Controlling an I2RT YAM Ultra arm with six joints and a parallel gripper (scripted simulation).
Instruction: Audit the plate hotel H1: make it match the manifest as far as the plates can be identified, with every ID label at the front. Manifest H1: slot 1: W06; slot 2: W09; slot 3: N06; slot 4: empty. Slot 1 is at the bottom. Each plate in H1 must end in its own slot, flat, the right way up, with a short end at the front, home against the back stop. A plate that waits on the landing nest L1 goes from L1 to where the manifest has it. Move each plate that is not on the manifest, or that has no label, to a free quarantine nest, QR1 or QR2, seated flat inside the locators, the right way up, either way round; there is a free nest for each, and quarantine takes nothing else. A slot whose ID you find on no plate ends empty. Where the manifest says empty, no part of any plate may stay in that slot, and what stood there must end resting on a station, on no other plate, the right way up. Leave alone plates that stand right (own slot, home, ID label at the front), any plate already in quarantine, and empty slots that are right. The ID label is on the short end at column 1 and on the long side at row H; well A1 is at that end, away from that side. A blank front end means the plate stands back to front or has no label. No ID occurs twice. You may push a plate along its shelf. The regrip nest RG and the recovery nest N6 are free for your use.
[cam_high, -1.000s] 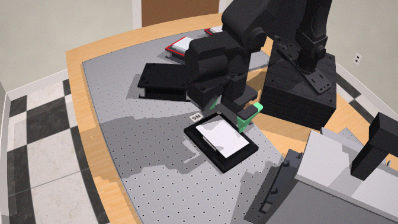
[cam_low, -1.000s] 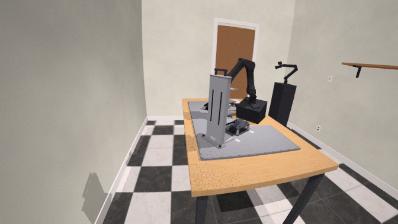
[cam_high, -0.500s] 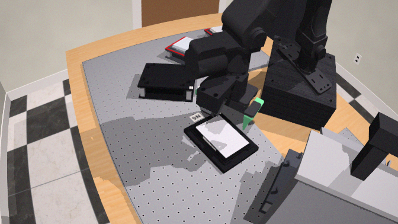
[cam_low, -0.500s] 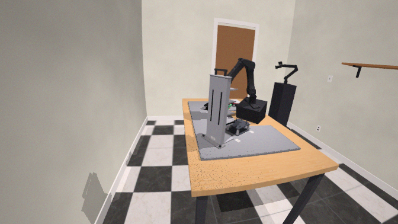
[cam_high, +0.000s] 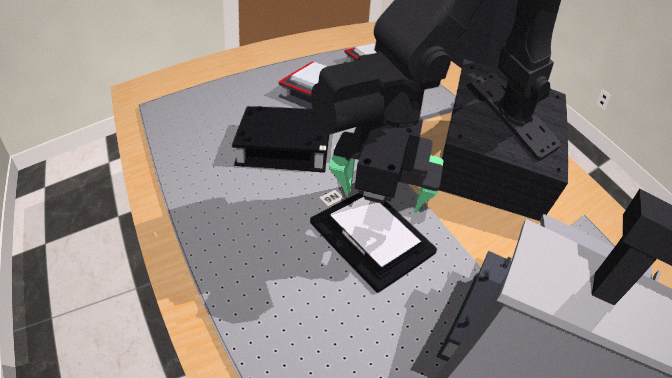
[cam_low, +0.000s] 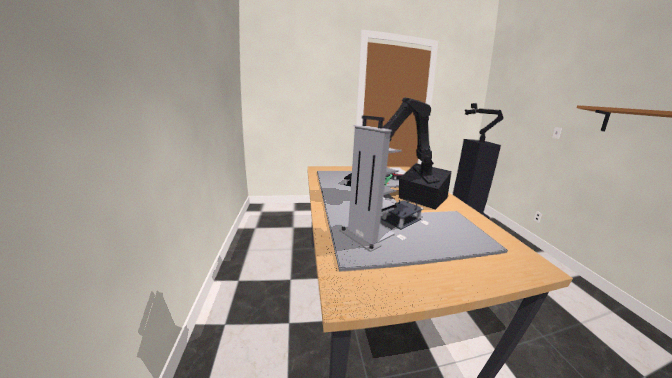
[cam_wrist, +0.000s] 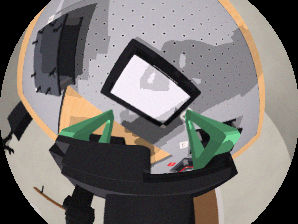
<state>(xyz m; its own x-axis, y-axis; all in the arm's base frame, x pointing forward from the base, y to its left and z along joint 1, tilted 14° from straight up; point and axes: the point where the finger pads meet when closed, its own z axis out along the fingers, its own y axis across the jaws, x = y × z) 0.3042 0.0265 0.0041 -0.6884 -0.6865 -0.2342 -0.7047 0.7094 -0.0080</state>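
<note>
The flat black nest N6 is 8 cm below my hand. Round my hand: tag L1: 20 cm to the right, 9 cm below, 5 cm behind; then black landing nest L1: 26 cm to the right, 4 cm below, 4 cm ahead; then N6 tag: 10 cm to the right, 9 cm below, 2 cm ahead.
</note>
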